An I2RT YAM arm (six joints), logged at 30 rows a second.
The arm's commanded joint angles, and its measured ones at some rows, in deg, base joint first. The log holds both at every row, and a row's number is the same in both.
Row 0, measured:
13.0 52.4 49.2 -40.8 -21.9 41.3
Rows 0 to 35, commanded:
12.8 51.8 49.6 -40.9 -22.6 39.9
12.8 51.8 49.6 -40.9 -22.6 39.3
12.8 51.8 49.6 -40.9 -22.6 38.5
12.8 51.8 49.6 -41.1 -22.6 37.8
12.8 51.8 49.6 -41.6 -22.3 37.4
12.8 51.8 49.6 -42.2 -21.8 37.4
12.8 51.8 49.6 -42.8 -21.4 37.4
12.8 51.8 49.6 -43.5 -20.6 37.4
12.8 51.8 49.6 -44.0 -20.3 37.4
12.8 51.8 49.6 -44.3 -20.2 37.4
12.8 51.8 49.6 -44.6 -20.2 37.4
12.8 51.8 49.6 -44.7 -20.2 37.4
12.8 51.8 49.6 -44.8 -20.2 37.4
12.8 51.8 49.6 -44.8 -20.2 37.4
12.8 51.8 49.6 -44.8 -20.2 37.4
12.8 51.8 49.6 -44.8 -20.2 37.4
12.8 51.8 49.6 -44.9 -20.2 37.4
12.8 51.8 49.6 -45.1 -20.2 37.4
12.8 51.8 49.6 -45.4 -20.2 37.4
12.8 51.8 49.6 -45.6 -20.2 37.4
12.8 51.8 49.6 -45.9 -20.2 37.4
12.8 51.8 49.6 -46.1 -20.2 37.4
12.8 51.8 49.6 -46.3 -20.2 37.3
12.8 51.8 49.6 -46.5 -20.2 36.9
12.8 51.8 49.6 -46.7 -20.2 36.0
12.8 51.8 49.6 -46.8 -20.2 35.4
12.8 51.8 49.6 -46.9 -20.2 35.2
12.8 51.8 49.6 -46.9 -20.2 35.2
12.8 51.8 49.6 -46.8 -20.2 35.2
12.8 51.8 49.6 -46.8 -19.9 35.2
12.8 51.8 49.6 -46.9 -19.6 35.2
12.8 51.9 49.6 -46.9 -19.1 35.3
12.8 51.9 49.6 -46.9 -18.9 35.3
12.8 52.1 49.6 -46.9 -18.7 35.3
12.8 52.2 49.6 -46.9 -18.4 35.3
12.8 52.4 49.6 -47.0 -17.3 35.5
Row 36, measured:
13.0 52.4 49.2 -46.8 -19.9 36.0
